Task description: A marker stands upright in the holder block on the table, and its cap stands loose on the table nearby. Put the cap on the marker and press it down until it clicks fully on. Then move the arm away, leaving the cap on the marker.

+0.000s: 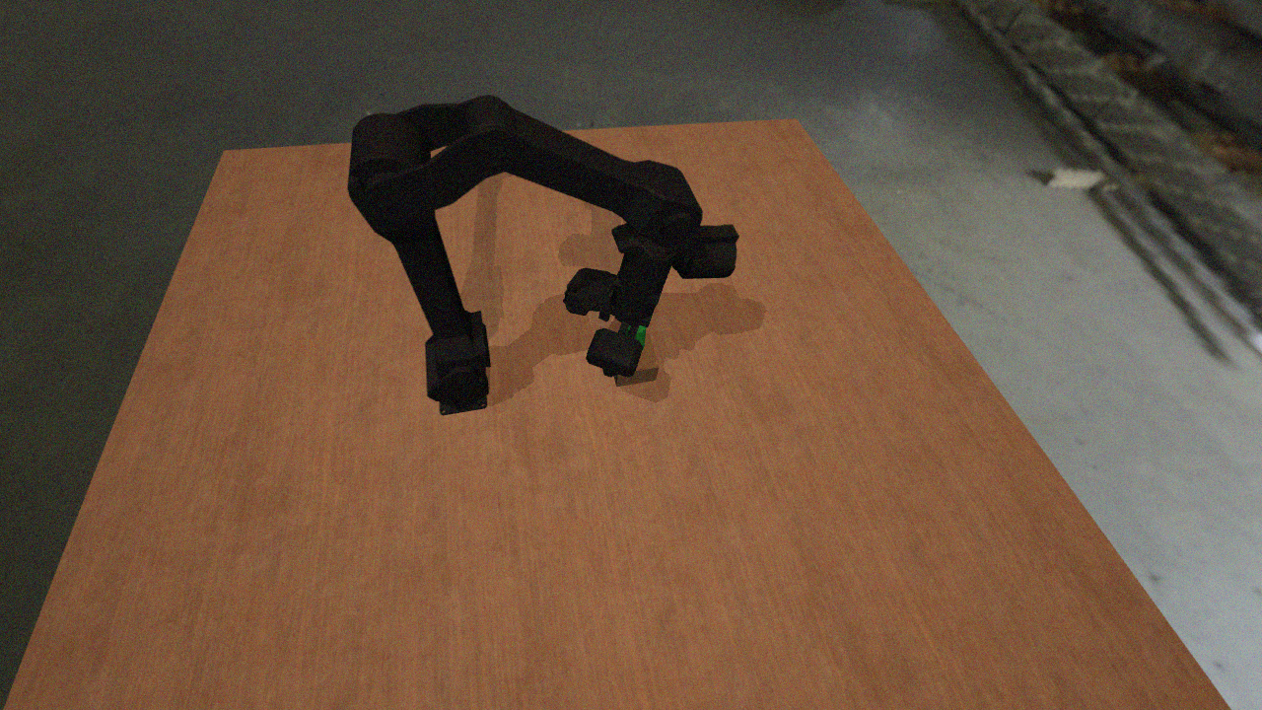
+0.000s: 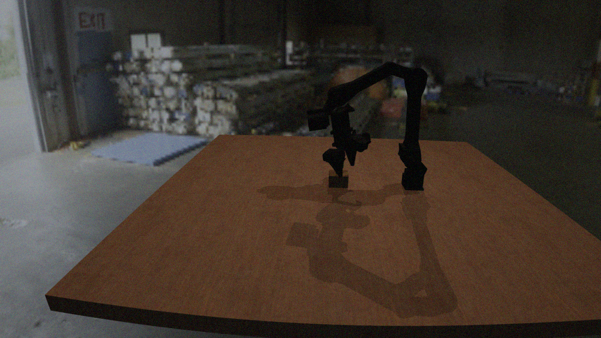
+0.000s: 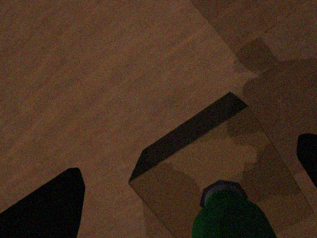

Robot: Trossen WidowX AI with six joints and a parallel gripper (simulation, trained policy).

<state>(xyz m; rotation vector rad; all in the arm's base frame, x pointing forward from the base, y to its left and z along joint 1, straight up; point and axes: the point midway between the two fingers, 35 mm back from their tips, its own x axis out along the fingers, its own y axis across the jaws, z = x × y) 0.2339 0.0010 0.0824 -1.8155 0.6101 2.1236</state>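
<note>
Right now my gripper tip is 40 mm below the green cap and 30 mm short of it. From my gripper tip the other things lie so: holder block: 30 mm below, 30 mm ahead.
</note>
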